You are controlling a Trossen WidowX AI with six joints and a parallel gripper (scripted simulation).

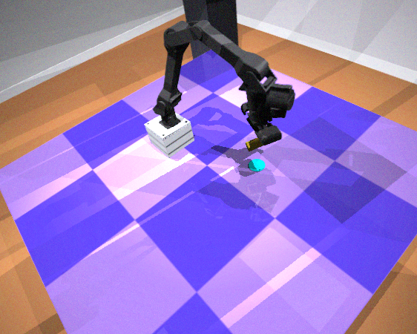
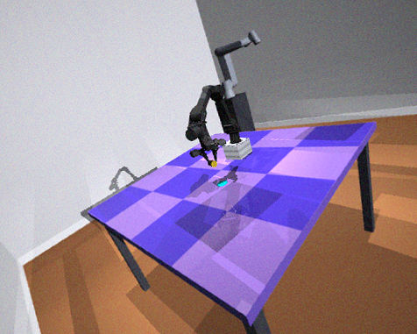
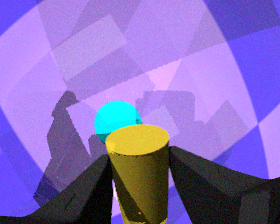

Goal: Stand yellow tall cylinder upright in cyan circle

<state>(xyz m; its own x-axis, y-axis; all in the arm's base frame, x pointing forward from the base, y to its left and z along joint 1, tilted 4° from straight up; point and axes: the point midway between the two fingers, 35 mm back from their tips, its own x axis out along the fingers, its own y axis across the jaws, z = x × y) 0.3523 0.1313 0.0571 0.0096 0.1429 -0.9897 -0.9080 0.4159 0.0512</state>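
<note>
The cyan circle is 2 cm behind my gripper tip, 1 cm to the right of it and 13 cm below it. From my gripper tip the other things lie so: yellow cylinder 1 cm behind, 2 cm to the right, 1 cm below.
</note>
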